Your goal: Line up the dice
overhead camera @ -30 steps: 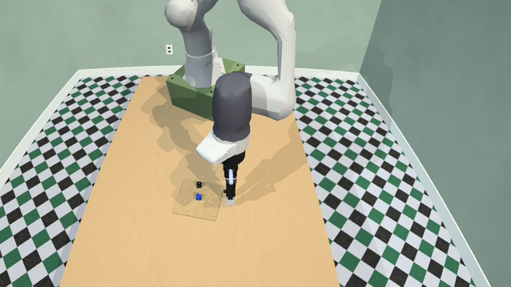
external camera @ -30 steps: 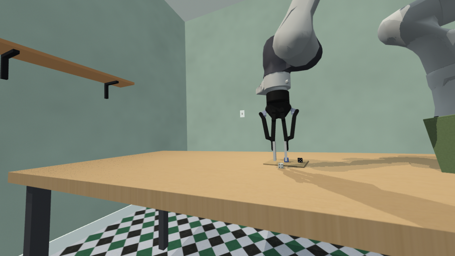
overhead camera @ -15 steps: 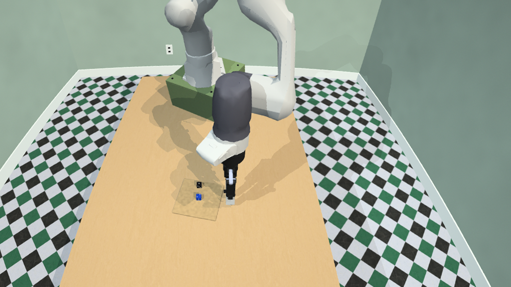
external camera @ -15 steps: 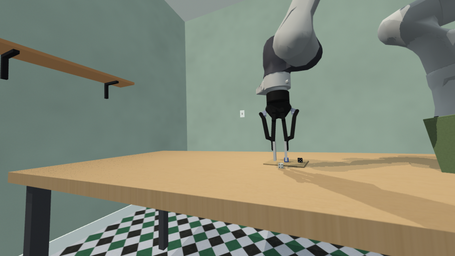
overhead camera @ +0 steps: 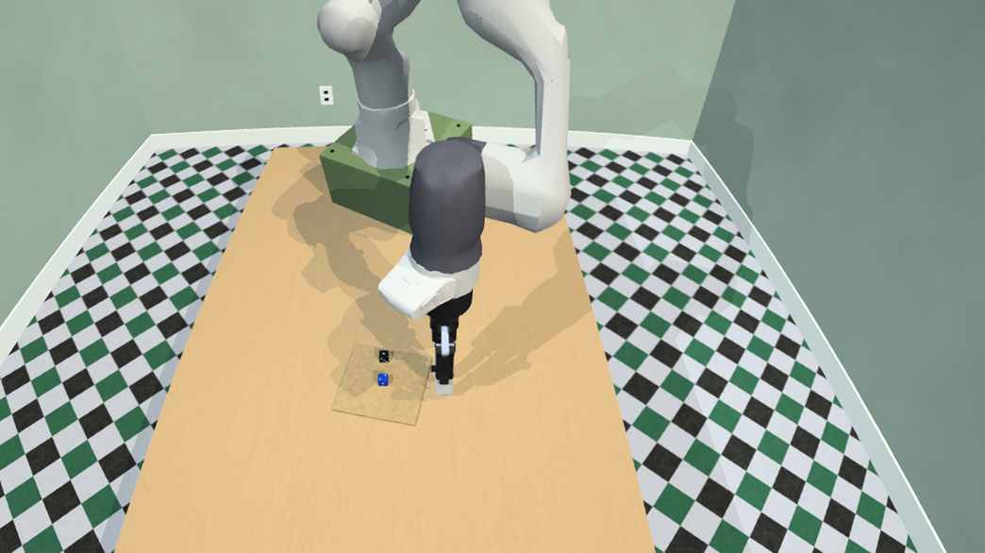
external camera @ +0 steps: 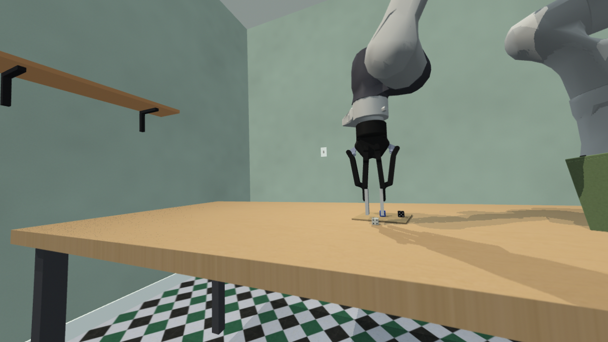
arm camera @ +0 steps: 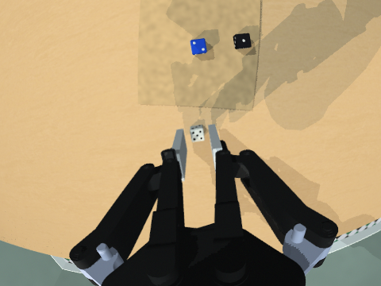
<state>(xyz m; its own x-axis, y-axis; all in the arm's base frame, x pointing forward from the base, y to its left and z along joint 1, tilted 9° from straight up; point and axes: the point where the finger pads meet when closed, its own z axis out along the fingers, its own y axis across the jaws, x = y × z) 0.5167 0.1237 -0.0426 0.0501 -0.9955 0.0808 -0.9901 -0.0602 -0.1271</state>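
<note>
My hand is 50 mm above the white die. The rest, counted from my hand: black die: 100 mm to the right, 60 mm behind, 40 mm below; then blue die: 100 mm to the right, 40 mm below, 10 mm behind; then tan mat: 100 mm to the right, 60 mm below, 10 mm behind.
</note>
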